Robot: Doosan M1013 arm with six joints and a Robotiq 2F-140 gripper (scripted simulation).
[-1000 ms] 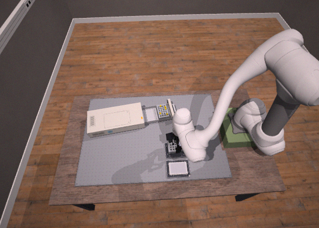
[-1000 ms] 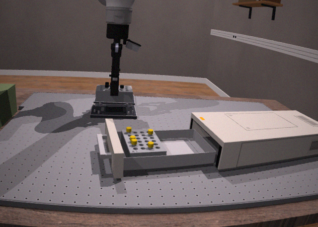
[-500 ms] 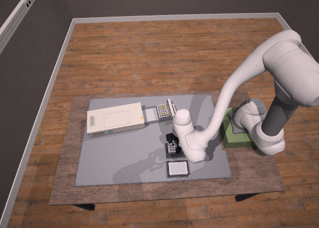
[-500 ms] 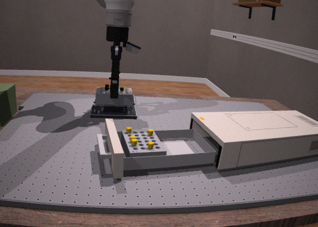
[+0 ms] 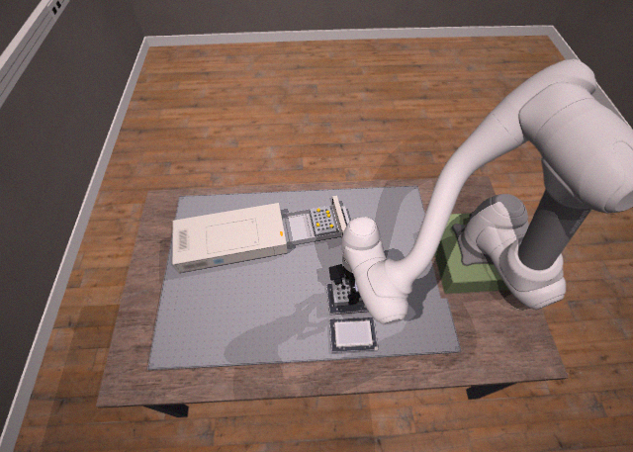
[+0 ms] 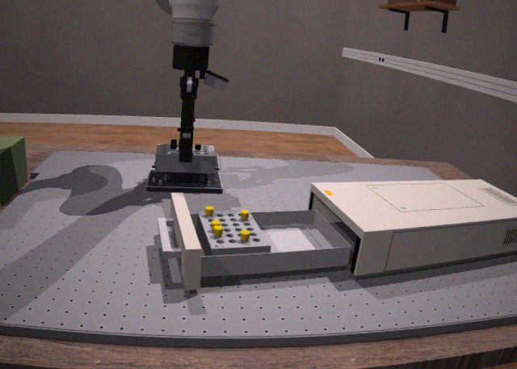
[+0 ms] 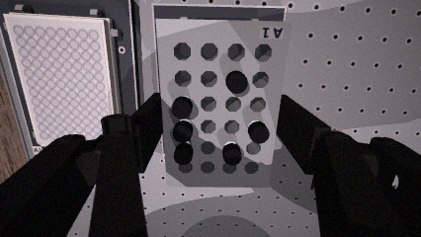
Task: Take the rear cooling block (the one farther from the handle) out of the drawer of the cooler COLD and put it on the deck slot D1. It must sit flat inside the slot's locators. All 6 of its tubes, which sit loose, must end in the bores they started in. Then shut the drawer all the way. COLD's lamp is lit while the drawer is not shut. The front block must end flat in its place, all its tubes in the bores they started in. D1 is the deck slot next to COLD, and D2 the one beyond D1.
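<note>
The cooling block lies 3 cm below my hand. Also, from my hand: deck slot D1 (8 cm below); then white well plate (14 cm to the left, 7 cm below); then drawer (32 cm to the right, 12 cm ahead, 5 cm below).
</note>
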